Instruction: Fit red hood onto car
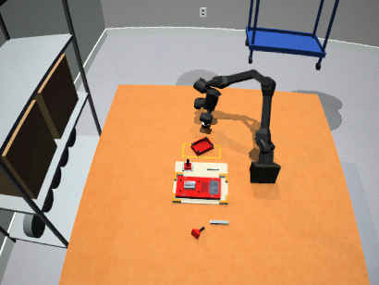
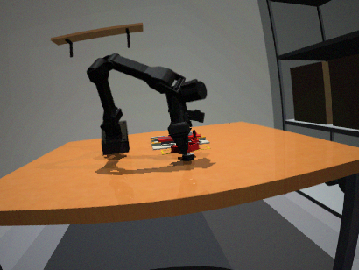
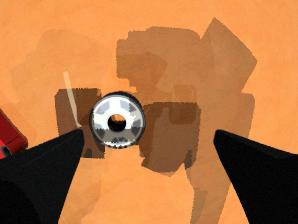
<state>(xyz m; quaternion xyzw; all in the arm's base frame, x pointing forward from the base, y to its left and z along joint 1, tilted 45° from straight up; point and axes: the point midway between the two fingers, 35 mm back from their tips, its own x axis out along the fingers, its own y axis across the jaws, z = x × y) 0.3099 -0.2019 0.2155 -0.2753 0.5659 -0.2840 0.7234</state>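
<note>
The small round wheel lies 10 mm ahead of my gripper tip, 20 mm to the left of it and 20 mm below it. The rest, counted from my gripper tip: jig 20 mm behind, 400 mm to the left, 20 mm below; then grey engine block 20 mm ahead, 440 mm to the left, 10 mm below; then red hood 180 mm to the left, 20 mm below.
</note>
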